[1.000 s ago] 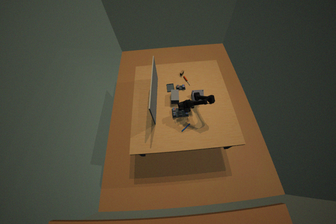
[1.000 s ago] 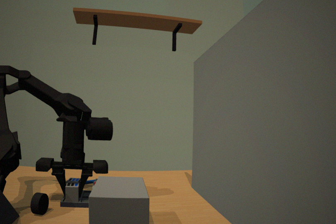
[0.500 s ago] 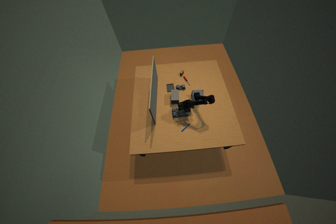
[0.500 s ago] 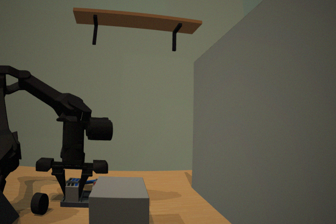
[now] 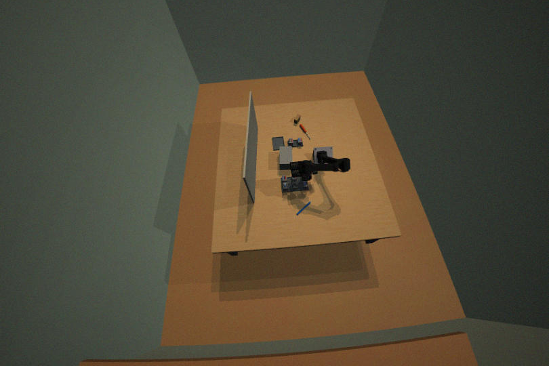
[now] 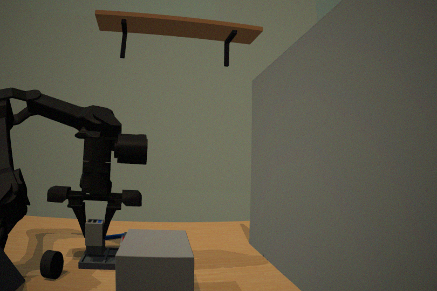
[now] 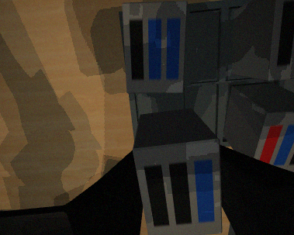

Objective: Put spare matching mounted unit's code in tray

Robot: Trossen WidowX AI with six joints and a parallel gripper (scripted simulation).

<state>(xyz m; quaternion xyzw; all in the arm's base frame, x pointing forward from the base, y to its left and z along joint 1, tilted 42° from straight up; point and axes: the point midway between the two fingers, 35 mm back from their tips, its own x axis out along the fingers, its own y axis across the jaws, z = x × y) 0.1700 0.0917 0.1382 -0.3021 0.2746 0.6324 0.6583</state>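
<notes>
Now: gripper tip 36 cm to the left of the dark tray, 15 cm short of it and 5 cm above it. Round my gripper tip: black tape roll (8 cm to the right, 7 cm behind, 3 cm below); then grey spare block (2 cm above); then dark spare rack (7 cm ahead, 5 cm below, 3 cm to the left).
</notes>
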